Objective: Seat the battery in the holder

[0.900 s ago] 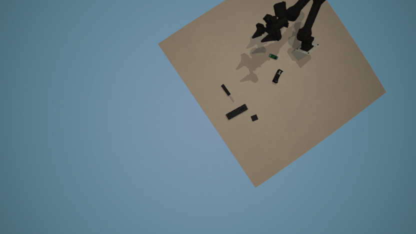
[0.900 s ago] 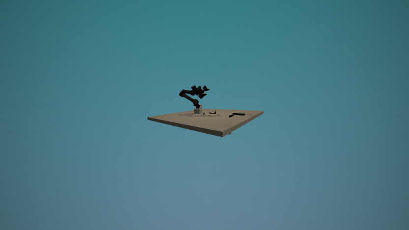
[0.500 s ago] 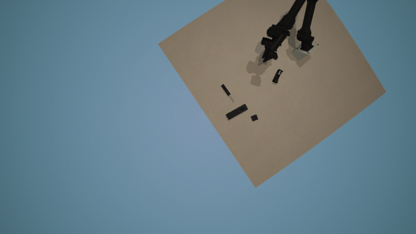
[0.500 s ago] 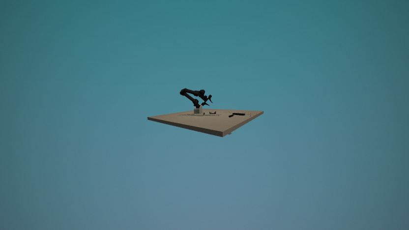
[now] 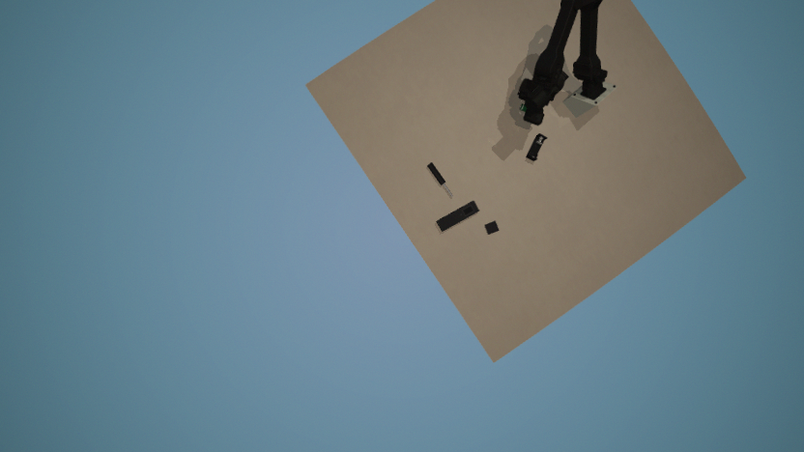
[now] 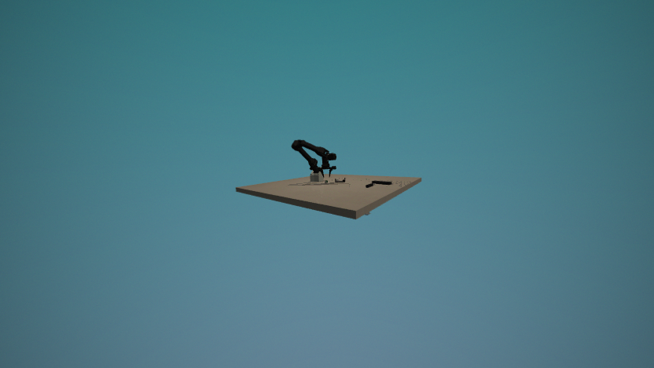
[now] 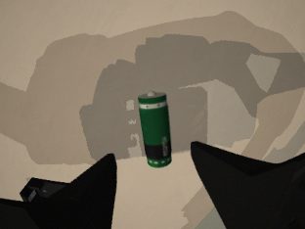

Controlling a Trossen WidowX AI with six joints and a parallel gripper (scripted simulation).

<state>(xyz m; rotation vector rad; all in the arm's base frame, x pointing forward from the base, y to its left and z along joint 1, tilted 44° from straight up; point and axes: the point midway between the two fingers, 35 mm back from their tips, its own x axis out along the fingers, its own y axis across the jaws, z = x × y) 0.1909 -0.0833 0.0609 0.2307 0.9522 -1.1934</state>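
Now: the green battery 40 mm below my gripper tip and 10 mm behind it. From my gripper tip the other things lie so: long black box 470 mm ahead, 140 mm to the left, 40 mm below.
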